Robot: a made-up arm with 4 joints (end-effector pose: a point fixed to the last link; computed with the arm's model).
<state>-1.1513 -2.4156 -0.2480 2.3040</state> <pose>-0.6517 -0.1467 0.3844 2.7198 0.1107 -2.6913</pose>
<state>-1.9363 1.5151 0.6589 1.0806</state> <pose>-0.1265 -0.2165 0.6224 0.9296 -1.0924 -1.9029</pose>
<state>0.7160 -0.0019 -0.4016 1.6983</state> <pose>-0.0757 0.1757 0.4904 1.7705 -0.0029 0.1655</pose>
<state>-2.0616 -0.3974 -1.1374 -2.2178</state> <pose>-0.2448 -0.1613 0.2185 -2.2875 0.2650 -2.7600</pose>
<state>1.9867 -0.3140 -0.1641 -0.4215</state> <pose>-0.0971 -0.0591 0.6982 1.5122 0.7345 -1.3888</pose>
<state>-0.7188 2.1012 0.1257 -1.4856</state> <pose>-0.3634 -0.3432 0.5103 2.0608 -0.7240 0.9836</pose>
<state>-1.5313 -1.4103 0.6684 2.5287</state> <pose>-0.5294 -0.2032 0.2163 -1.8997 0.0072 -2.4033</pose>
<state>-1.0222 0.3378 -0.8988 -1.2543</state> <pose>-0.0652 -0.0294 0.3628 -3.0924 0.0910 2.5242</pose>
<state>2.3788 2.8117 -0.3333 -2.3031</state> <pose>-0.5021 0.1576 0.3515 -1.3461 0.6934 0.2576</pose>
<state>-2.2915 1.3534 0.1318 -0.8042</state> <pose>-0.1249 -0.0379 0.6773 2.8481 0.5037 1.7340</pose>
